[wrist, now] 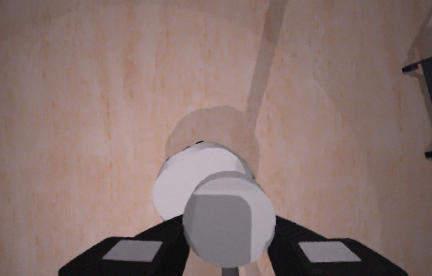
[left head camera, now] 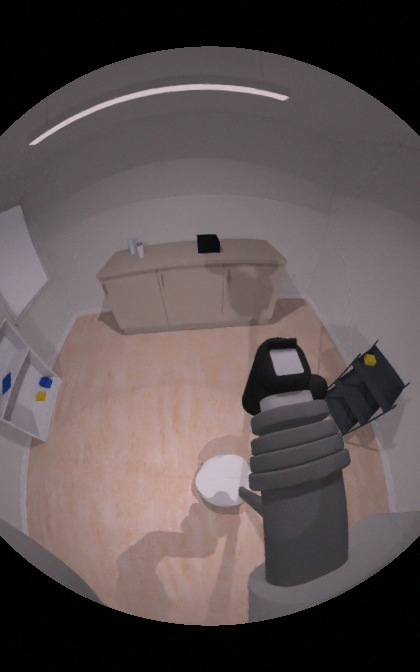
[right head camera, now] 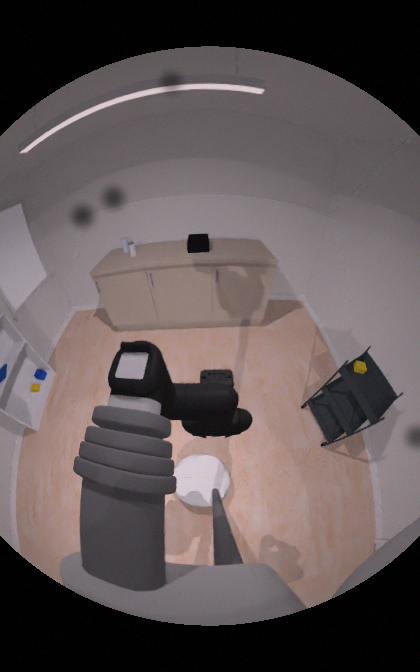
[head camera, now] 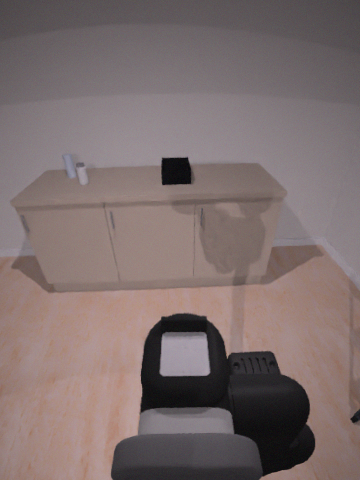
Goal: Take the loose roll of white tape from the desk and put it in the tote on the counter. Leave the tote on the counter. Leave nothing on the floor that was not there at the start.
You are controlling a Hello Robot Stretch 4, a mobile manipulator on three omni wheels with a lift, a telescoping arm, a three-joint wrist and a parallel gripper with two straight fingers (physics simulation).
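Places are measured from the robot's base along level axes (x ahead, y left, z up), in centimetres.
Pixels of known places: gripper, between the fingertips: (wrist: 228, 232).
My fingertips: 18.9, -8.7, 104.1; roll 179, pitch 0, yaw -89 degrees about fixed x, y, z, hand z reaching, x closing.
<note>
For each thing: its top centre in the pictures, then the offset to it from my fingertips, as dx, dy, dz. Level surfaces: height alone.
- white tape, centre of its top: (wrist: 228, 223) +1.4, +0.0, +2.4
- black tote, centre of its top: (head camera: 175, 163) +166.7, +12.3, -5.9
- beige counter, height of its surface: dz -15.9
The roll of white tape (wrist: 220, 227) shows in the wrist view as a round disc, part grey with shadow, between the two dark fingers. My gripper (wrist: 228, 232) is shut on it, high above the floor. In the head views my wrist and arm hide the fingers and the roll. The black tote (head camera: 176, 171) (left head camera: 208, 243) (right head camera: 198, 243) stands upright on the beige counter (head camera: 127, 190) (left head camera: 172, 256) (right head camera: 162, 252) against the far wall, ahead of my gripper and well apart from it. The inside of the tote is too dark to see. The desk does not show.
Two bottles, one pale blue (head camera: 69, 166) and one white (head camera: 82, 174), stand left on the counter. A dark cart (left head camera: 389, 372) (right head camera: 382, 382) with a yellow block (left head camera: 370, 360) (right head camera: 360, 367) stands right. A white shelf unit (left head camera: 35, 434) is left. My white round base (left head camera: 217, 480) (wrist: 192, 175) is below.
</note>
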